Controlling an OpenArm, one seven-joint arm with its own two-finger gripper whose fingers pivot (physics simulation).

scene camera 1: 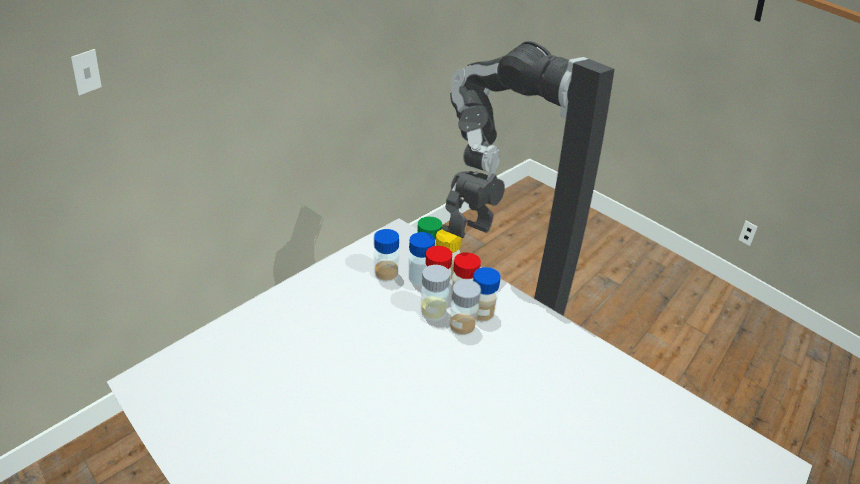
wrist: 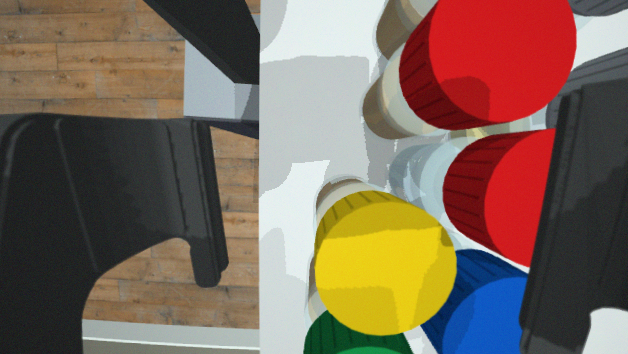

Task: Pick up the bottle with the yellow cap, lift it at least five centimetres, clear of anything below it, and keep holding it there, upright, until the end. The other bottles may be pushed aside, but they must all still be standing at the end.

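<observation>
The bottle with the yellow cap (scene camera 1: pixel 448 241) (wrist: pixel 385 270) stands upright among the other bottles near the table's edge; its body is mostly hidden. My gripper (scene camera 1: pixel 468 230) (wrist: pixel 342 209) is partly open and points down, with its fingertips at about cap height or a little above. In the wrist view the yellow cap shows between the fingers, apart from both, nearer the right one. The right finger covers parts of a red cap (wrist: pixel 517 200) and a blue cap (wrist: pixel 492 315). The green cap (scene camera 1: pixel 429 226) (wrist: pixel 367 347) is close beside the yellow one.
Another red-capped bottle (scene camera 1: pixel 467 264) (wrist: pixel 502 55), two grey-capped bottles (scene camera 1: pixel 435 278) (scene camera 1: pixel 465 293) and blue-capped bottles (scene camera 1: pixel 386 240) (scene camera 1: pixel 486 280) stand upright on the white table (scene camera 1: pixel 385 397). The dark post (scene camera 1: pixel 574 180) carrying the arm stands beyond the table edge.
</observation>
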